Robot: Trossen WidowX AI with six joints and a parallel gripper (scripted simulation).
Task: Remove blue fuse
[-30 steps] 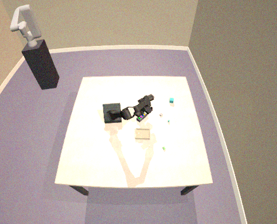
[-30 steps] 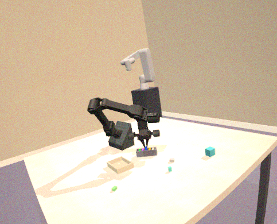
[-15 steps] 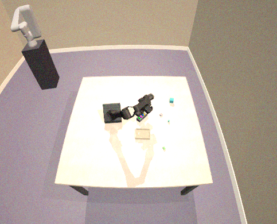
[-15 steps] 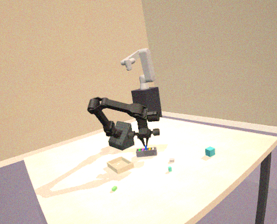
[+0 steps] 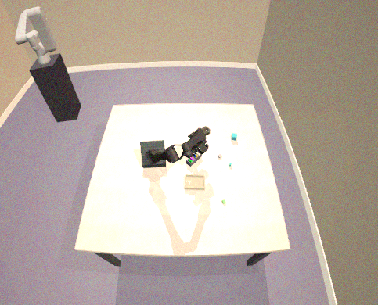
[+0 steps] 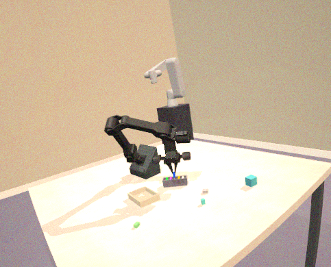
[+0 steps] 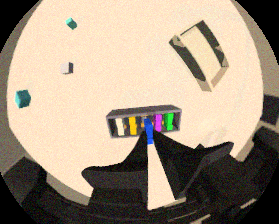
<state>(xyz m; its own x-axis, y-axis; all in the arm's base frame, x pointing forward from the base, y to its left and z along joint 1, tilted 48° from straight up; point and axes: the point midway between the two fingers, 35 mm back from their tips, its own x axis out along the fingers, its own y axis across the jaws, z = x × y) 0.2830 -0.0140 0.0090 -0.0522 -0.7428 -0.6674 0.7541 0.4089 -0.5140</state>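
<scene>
Now: the tan tray 19 cm to the right of my gripper tip, 6 cm below it and 2 cm behind it. From my gripper tip the other things lie so: teal cube 34 cm ahead, 16 cm to the left, 4 cm below; green piece 36 cm to the right, 14 cm ahead, 6 cm below; blue fuse 1 cm below.
</scene>
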